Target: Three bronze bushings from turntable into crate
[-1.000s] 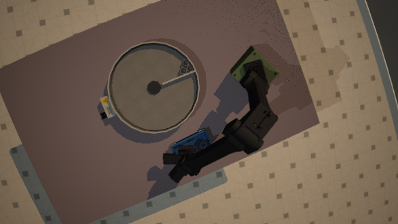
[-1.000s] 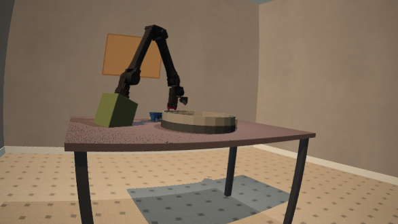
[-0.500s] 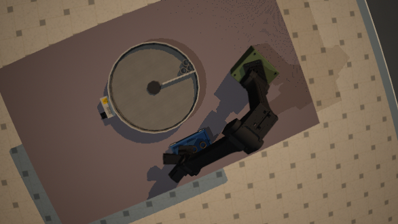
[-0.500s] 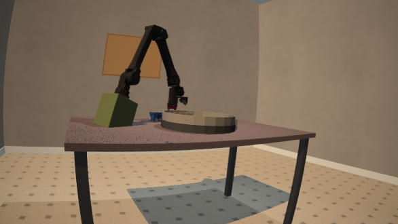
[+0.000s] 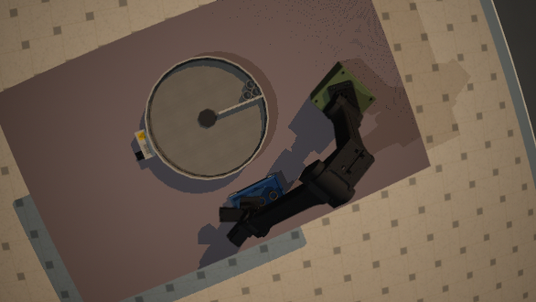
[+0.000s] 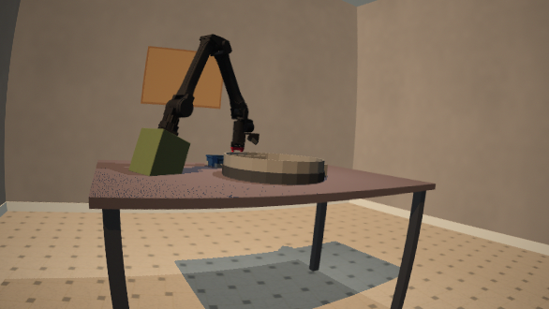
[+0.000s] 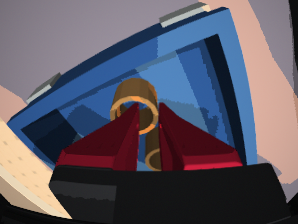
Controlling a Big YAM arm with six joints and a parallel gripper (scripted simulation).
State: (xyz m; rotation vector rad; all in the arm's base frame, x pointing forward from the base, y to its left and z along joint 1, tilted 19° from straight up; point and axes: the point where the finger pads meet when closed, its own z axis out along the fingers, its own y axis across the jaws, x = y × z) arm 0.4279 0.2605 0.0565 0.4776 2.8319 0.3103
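My gripper is now 50 mm past the blue crate, 10 mm to the right of it and 10 mm above it. Round my hand: turntable: 340 mm to the right, 40 mm ahead, 20 mm above.
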